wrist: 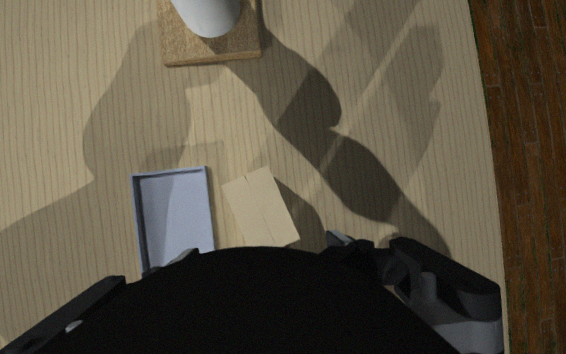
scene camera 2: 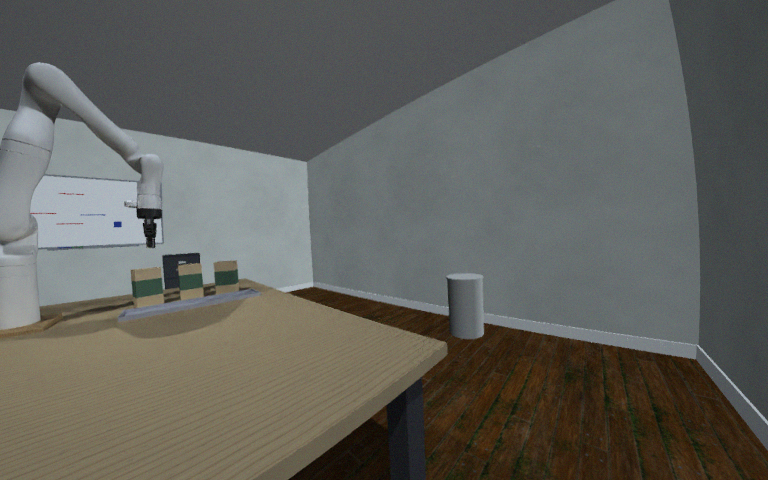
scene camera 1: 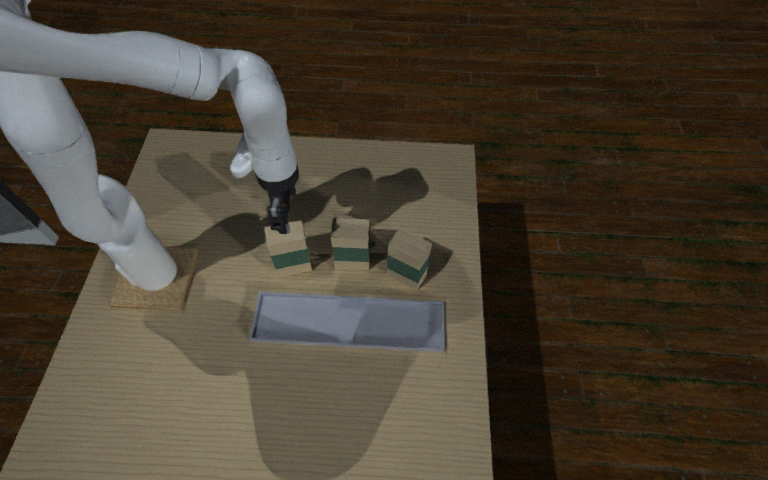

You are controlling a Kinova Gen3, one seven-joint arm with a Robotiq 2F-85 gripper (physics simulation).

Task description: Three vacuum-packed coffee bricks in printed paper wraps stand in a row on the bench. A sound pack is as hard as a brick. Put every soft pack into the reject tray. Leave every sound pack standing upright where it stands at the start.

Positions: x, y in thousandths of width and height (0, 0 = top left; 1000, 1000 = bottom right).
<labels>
coffee pack: wrist 453, 572; scene camera 2 192, 601; scene camera 1 377, 528
</labels>
